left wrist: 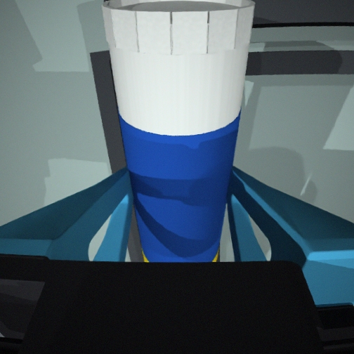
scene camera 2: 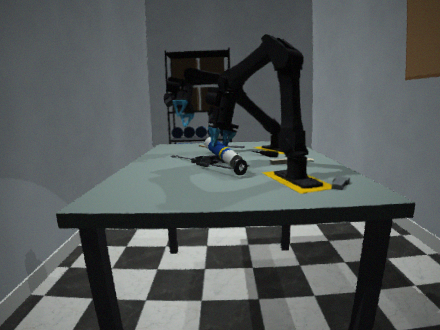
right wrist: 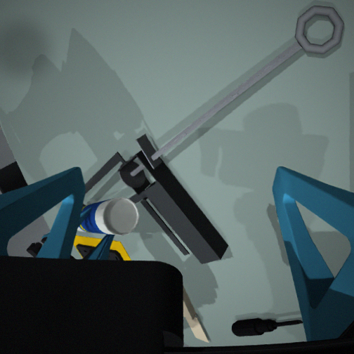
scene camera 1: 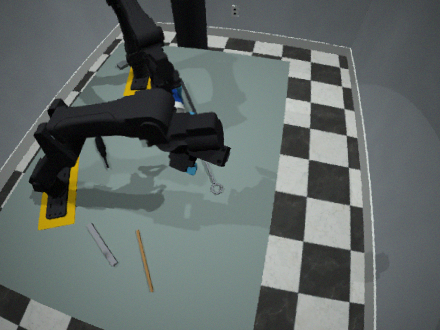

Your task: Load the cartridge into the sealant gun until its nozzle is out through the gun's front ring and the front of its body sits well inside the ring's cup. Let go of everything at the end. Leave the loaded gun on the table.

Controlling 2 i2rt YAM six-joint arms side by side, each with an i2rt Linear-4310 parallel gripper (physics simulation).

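Seen in the pictures: left gripper, fingertip midpoint: (scene camera 2: 218,147) (scene camera 1: 175,101); right gripper, fingertip midpoint: (scene camera 2: 181,121); left arm's base at its link origin: (scene camera 2: 296,179) (scene camera 1: 141,75); right arm's base at its link origin: (scene camera 2: 276,149) (scene camera 1: 59,191).
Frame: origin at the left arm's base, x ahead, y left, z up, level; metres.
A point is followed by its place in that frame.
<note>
The blue and white cartridge (scene camera 1: 179,104) @(z 0.109, x 0.206, y -0.315 m) (scene camera 2: 216,148) @(z 0.083, x 0.202, y -0.235 m) (left wrist: 180,90) (right wrist: 119,216) lies tilted, its white rear end raised above the gun. My left gripper (scene camera 2: 220,140) @(z 0.079, x 0.185, y -0.267 m) (left wrist: 179,177) is shut on its blue middle. The dark sealant gun (scene camera 2: 204,161) @(z 0.023, x 0.234, y -0.305 m) (right wrist: 185,215) lies on the table, its long rod (scene camera 1: 209,172) @(z 0.010, x 0.299, y -0.532 m) (right wrist: 225,105) reaching out to a pull ring (scene camera 1: 216,194) @(z 0.006, x 0.319, y -0.606 m) (right wrist: 301,30). In scene camera 2 the cartridge's front end meets the gun's front ring cup (scene camera 2: 235,161) @(z 0.050, x 0.164, y -0.128 m); its exact depth cannot be told. My right gripper (scene camera 1: 192,142) @(z 0.171, x 0.282, y -0.539 m) (scene camera 2: 183,114) @(z 0.171, x 0.282, y -0.539 m) (right wrist: 178,177) is open and empty, high above the gun's rear.
A black screwdriver (scene camera 1: 101,148) @(z 0.023, x -0.086, y -0.420 m) (right wrist: 250,327) lies near the arm bases. A grey bar (scene camera 1: 102,245) @(z 0.011, x -0.023, y -0.761 m) and a wooden stick (scene camera 1: 145,262) @(z 0.007, x 0.110, y -0.810 m) lie at the lower left in scene camera 1. A small grey block (scene camera 1: 122,65) @(z 0.015, x -0.103, y 0.073 m) (scene camera 2: 341,183) @(z 0.015, x -0.069, y 0.135 m) lies by the left arm's base.
</note>
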